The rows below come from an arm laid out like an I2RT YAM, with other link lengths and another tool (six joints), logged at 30 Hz.
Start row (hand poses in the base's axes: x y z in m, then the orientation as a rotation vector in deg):
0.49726 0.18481 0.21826 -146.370 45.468 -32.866
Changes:
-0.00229 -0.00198 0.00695 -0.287 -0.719 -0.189
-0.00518 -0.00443 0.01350 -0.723 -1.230 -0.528
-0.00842 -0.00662 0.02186 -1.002 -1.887 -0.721
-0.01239 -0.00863 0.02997 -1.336 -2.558 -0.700
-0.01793 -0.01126 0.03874 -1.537 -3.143 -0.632
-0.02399 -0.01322 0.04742 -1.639 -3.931 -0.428
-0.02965 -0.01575 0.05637 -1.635 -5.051 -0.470
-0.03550 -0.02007 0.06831 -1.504 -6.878 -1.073
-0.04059 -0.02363 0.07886 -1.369 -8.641 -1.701
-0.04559 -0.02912 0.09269 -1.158 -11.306 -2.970
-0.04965 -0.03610 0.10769 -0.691 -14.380 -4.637
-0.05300 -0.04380 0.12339 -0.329 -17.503 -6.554
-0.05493 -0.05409 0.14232 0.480 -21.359 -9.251
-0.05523 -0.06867 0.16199 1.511 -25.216 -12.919
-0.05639 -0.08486 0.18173 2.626 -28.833 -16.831
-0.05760 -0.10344 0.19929 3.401 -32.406 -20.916
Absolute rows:
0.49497 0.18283 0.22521 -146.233 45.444 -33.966
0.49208 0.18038 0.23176 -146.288 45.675 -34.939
0.48884 0.17819 0.24012 -146.161 45.676 -35.960
0.48487 0.17618 0.24823 -146.128 45.381 -36.961
0.47933 0.17355 0.25700 -146.027 45.066 -37.767
0.47327 0.17159 0.26568 -145.764 44.508 -38.722
0.46761 0.16906 0.27463 -145.161 44.167 -40.095
0.46176 0.16474 0.28657 -143.902 44.320 -42.418
0.45667 0.16118 0.29712 -142.640 44.517 -44.650
0.45167 0.15569 0.31095 -140.581 45.209 -48.084
0.44761 0.14871 0.32595 -137.868 46.251 -51.913
0.44426 0.14101 0.34165 -135.039 47.535 -55.870
0.44233 0.13072 0.36058 -130.992 49.490 -60.524
0.44203 0.11614 0.38025 -126.239 52.566 -65.192
0.44087 0.09995 0.39999 -121.283 55.904 -69.464
0.43966 0.08137 0.41755 -116.343 59.309 -73.814

